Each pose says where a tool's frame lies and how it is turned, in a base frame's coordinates. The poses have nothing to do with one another.
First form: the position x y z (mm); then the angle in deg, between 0 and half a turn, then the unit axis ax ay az.
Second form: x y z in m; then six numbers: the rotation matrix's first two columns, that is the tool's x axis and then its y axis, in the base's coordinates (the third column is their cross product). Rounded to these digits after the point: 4 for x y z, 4 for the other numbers.
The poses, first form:
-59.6 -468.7 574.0 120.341 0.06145 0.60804 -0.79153
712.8 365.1 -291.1 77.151 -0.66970 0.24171 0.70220
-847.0 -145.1 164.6 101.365 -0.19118 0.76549 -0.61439
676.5 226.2 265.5 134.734 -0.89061 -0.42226 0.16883
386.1 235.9 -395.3 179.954 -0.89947 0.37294 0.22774
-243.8 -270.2 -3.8 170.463 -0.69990 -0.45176 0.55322
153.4 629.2 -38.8 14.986 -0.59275 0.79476 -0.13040
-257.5 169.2 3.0 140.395 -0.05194 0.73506 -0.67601
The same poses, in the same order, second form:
-0.0596 -0.4687 0.5740 -0.4995 -0.6269 -0.5980 0.7394 0.0513 -0.6714
0.7128 0.3651 -0.2911 0.5711 0.5587 -0.6013 -0.8105 0.2678 -0.5209
-0.8470 -0.1451 0.1646 -0.1533 -0.7775 -0.6099 0.4272 0.5044 -0.7504
0.6765 0.2262 0.2655 0.6476 0.7607 0.0438 0.5208 -0.4000 -0.7541
0.3861 0.2359 -0.3953 0.6181 -0.6707 -0.4100 -0.6711 -0.7218 0.1691
-0.2438 -0.2702 -0.0038 -0.0132 0.7197 -0.6942 0.5363 -0.5808 -0.6124
0.1534 0.6292 -0.0388 0.9779 -0.0497 -0.2029 0.0177 0.9875 -0.1568
-0.2575 0.1692 0.0030 -0.7657 -0.4985 -0.4064 0.3634 0.1861 -0.9129

